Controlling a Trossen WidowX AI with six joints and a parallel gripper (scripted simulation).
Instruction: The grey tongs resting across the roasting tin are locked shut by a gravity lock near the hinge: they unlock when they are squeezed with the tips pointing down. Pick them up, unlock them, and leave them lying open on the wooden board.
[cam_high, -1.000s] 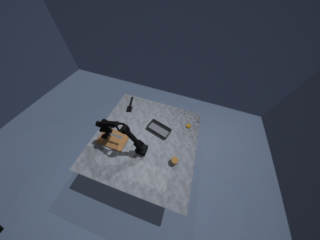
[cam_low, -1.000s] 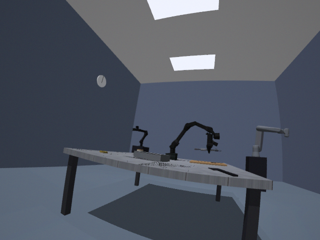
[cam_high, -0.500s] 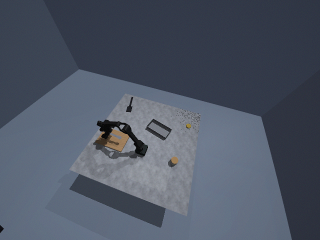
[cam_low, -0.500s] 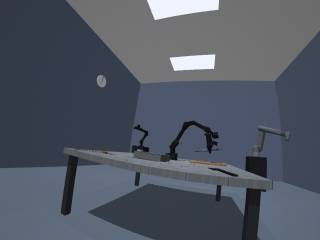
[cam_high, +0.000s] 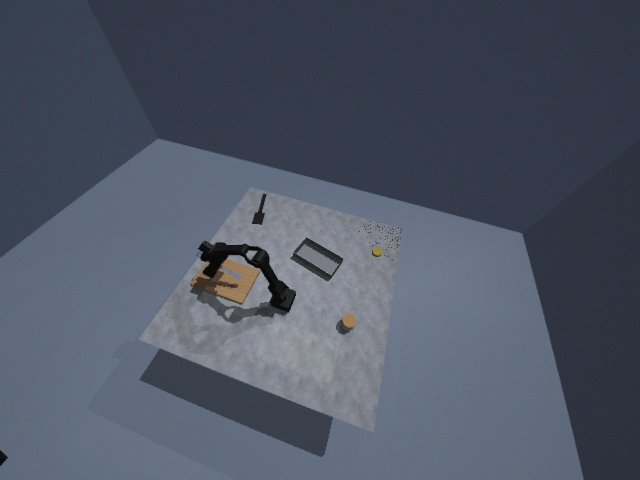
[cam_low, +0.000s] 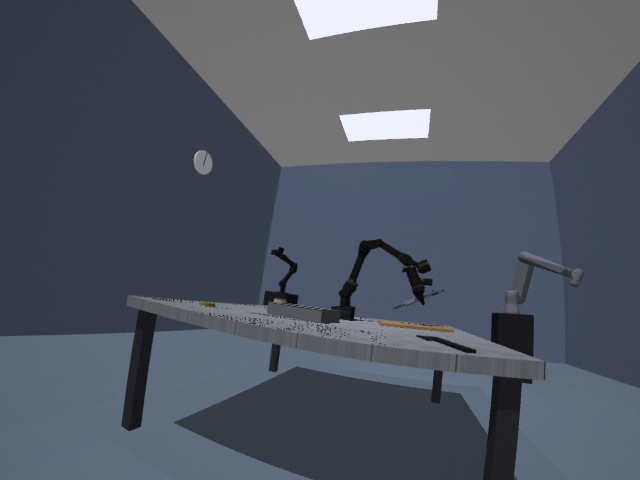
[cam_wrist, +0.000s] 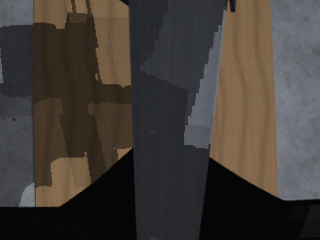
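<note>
My gripper tip is 4 cm to the left of the wooden board and 11 cm above it. Round my gripper tip: black spatula 59 cm ahead, 9 cm to the left, 12 cm below; then roasting tin 39 cm ahead, 50 cm to the right, 9 cm below.
</note>
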